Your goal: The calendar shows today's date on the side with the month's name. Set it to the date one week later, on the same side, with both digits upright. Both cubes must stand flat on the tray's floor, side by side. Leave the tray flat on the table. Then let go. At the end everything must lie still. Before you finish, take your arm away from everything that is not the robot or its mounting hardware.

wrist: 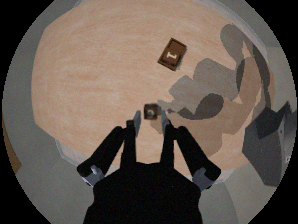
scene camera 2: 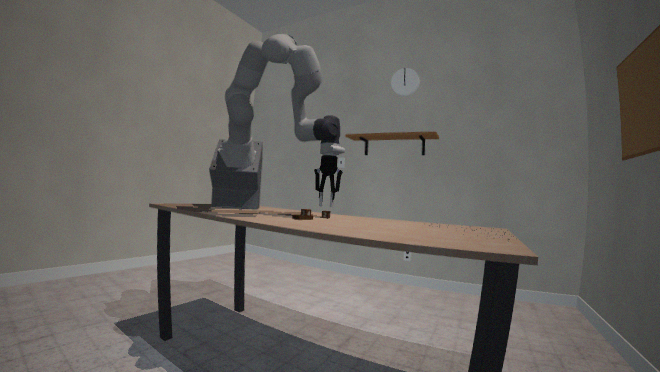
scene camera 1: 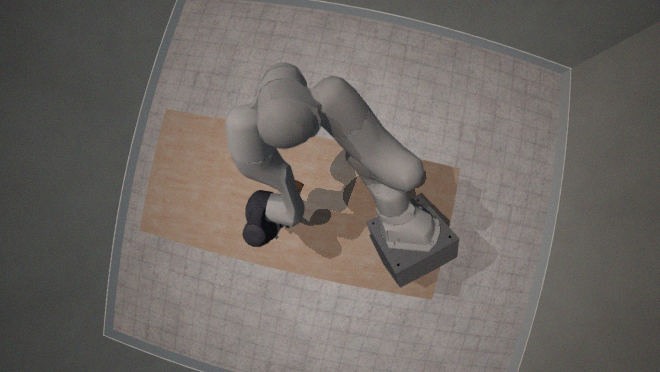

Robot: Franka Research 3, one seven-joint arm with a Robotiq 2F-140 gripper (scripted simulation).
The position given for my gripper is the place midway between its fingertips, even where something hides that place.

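Note:
My gripper is what I find here (scene camera 2: 326, 206), and the wrist view (wrist: 151, 116) lets me see my gripper as well.

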